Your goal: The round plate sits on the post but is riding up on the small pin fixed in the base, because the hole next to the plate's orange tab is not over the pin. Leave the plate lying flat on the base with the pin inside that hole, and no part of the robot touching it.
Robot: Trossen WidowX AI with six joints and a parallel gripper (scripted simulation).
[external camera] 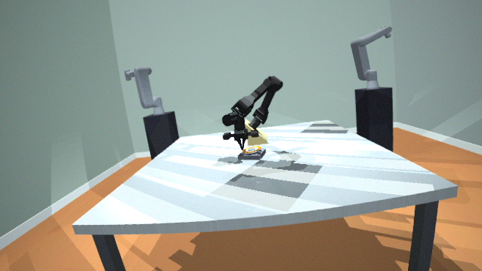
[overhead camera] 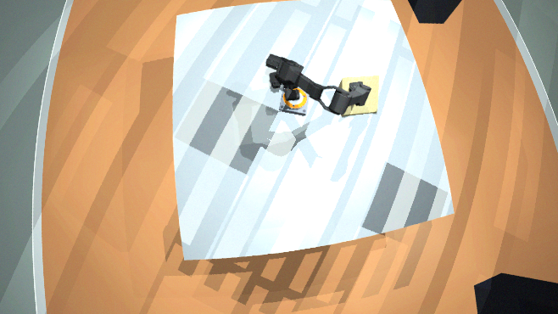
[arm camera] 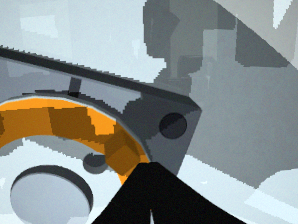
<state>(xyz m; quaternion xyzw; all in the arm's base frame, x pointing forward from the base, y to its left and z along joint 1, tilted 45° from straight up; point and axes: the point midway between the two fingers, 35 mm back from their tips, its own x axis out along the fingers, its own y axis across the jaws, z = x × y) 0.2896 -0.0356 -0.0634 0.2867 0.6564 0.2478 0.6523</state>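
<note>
Right now the base is 50 mm to the left of my gripper tip, 20 mm below it and 20 mm behind it.
</note>
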